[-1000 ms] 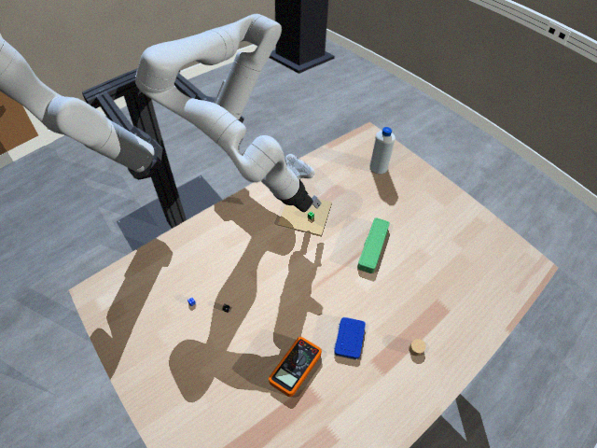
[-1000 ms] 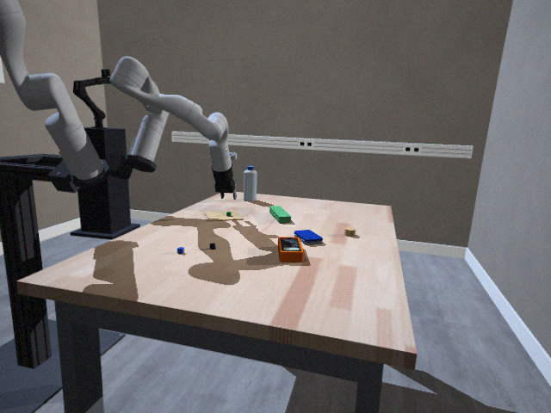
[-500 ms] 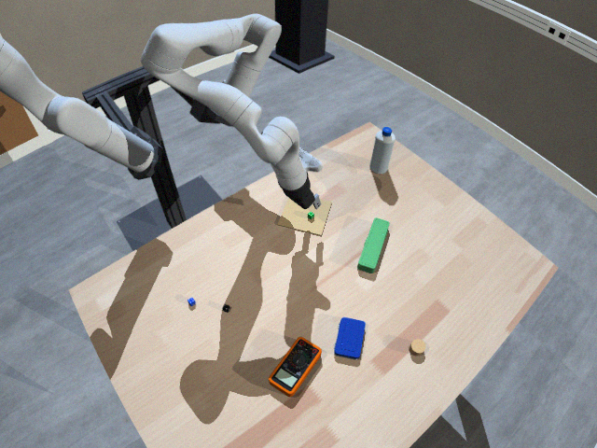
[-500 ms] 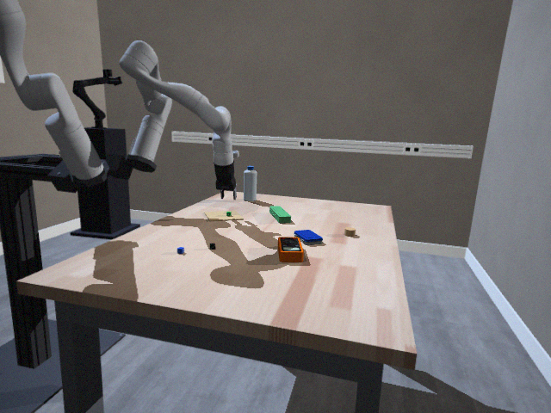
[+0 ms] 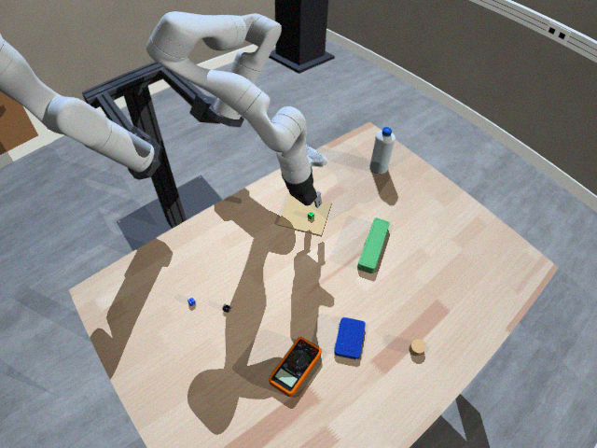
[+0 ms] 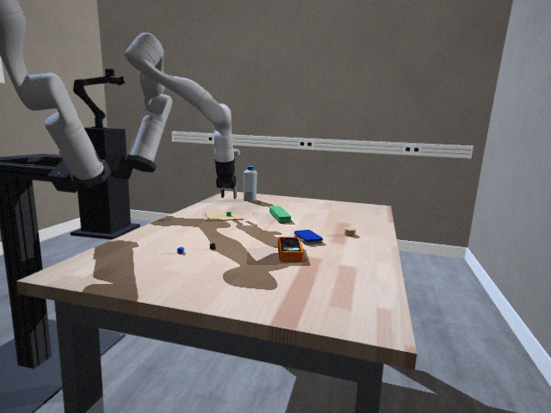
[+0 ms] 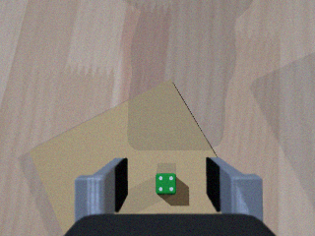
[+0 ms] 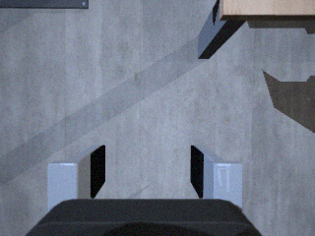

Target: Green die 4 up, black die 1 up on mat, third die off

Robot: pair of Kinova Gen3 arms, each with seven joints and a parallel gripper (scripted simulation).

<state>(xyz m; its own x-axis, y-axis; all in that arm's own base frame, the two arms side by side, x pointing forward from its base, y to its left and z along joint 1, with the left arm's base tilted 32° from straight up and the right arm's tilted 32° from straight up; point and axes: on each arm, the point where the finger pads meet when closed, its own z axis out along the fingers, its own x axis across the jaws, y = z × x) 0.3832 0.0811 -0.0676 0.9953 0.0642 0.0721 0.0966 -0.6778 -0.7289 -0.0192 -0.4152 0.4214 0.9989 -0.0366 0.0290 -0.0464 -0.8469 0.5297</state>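
Note:
Now: the black die 8 cm ahead of my left hand, 38 cm to the right of it and 9 cm below it. Round my left hand: green die 9 cm below; pale yellow square mat 2 cm behind, 10 cm below; bottle 35 cm to the left, 2 cm below.

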